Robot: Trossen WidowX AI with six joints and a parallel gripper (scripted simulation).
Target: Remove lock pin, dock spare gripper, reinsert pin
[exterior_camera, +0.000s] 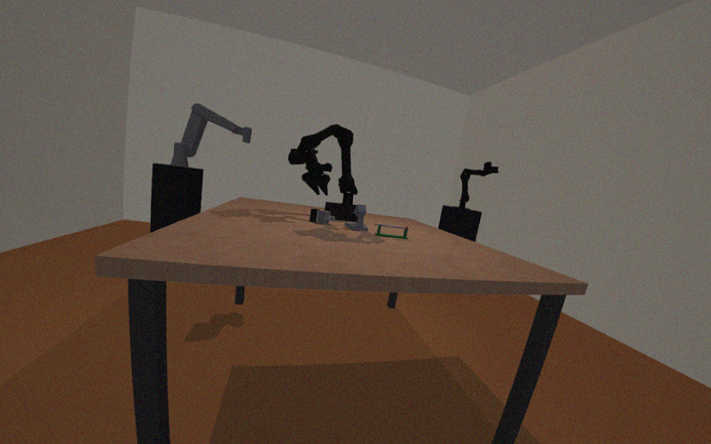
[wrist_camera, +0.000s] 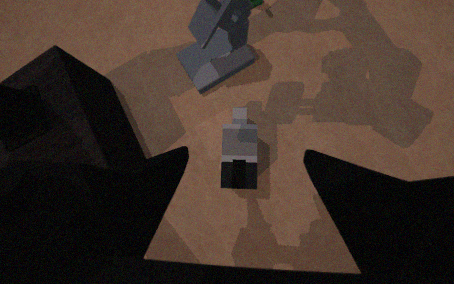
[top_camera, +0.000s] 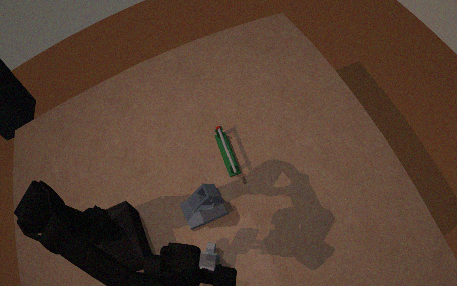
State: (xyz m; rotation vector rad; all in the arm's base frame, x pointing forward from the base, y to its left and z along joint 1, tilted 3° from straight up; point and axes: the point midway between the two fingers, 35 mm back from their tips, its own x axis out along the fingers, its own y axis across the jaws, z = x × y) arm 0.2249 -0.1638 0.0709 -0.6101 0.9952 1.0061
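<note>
Now: gripper tip 1 cm to the right of the spare gripper and 10 cm above it. From my gripper tip the other things lie so: green cradle: 14 cm ahead, 31 cm to the left, 10 cm below; grey mount: 5 cm ahead, 17 cm to the left, 7 cm below.
</note>
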